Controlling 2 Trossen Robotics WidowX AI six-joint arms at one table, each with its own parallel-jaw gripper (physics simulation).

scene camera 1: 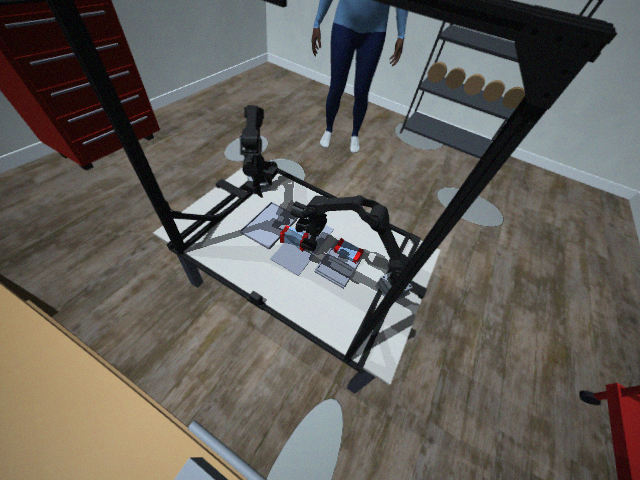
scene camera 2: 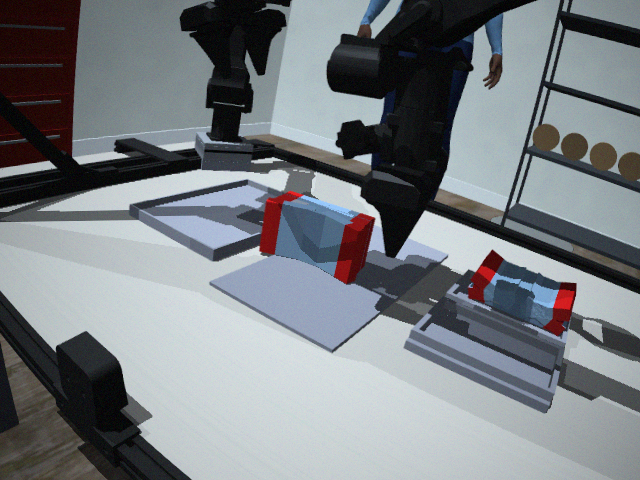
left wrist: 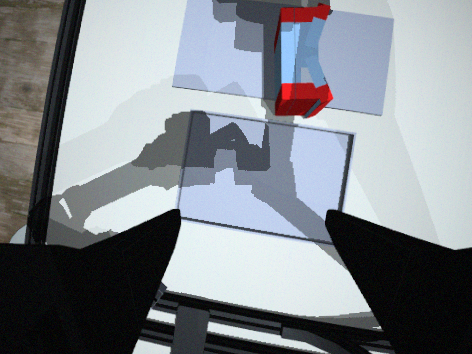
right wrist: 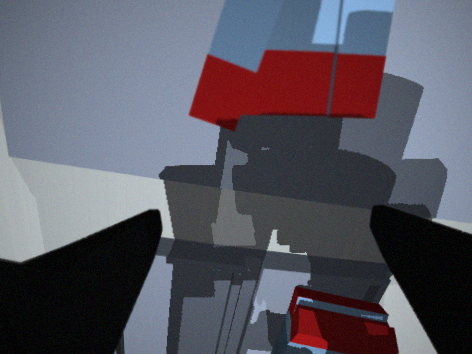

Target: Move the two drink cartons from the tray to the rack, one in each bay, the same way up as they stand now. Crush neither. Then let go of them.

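Places are measured from the left arm's base along level axes (x ahead, y left, z up), in centimetres.
Pixels of known places: left gripper, between the fingertips: [scene camera 1: 266, 191] [scene camera 2: 245, 76] [left wrist: 253, 216]; right gripper, between the fingertips: [scene camera 2: 400, 241] [right wrist: 265, 218]; left arm's base, origin of its link: [scene camera 2: 223, 138].
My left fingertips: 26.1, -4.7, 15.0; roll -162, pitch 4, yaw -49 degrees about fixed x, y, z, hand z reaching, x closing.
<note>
Ahead of a thing's pixels: the offset from my left fingertips to its top centre, as dx, dy, dz. "pt": to the spot under its first point. Level surfaces: height alone.
One red-ended blue carton {+18.3, +6.6, -13.3} [scene camera 1: 294, 236] [scene camera 2: 315, 237] [left wrist: 290, 55] [right wrist: 300, 75] stands on a long narrow side on the flat grey mat, with bent-in walls. The other carton {+34.8, +28.1, -14.4} [scene camera 1: 347, 250] [scene camera 2: 522, 294] [right wrist: 340, 325] lies over the rack's far bay; its middle is creased and sunken. The rack's near bay is empty in the rack {+37.8, +22.0, -18.6} [scene camera 1: 333, 276] [scene camera 2: 480, 361]. The walled tray {+3.1, +0.1, -18.9} [scene camera 1: 256, 238] [scene camera 2: 175, 238] [left wrist: 345, 175] holds no carton. My left gripper [scene camera 2: 240, 69] [left wrist: 253, 216] is open, high behind the tray. My right gripper [scene camera 2: 395, 250] [right wrist: 265, 218] is open, above the mat between the cartons; one finger is hidden in scene camera 2.
The grey mat {dz -20.2} [scene camera 1: 289, 260] [scene camera 2: 310, 315] [left wrist: 360, 65] lies between tray and rack. A black frame surrounds the white table, with a small black block {pt +41.5, -20.8, -15.4} [scene camera 1: 255, 298] [scene camera 2: 93, 382] on its near rail. A person [scene camera 1: 356, 67] stands behind the table.
</note>
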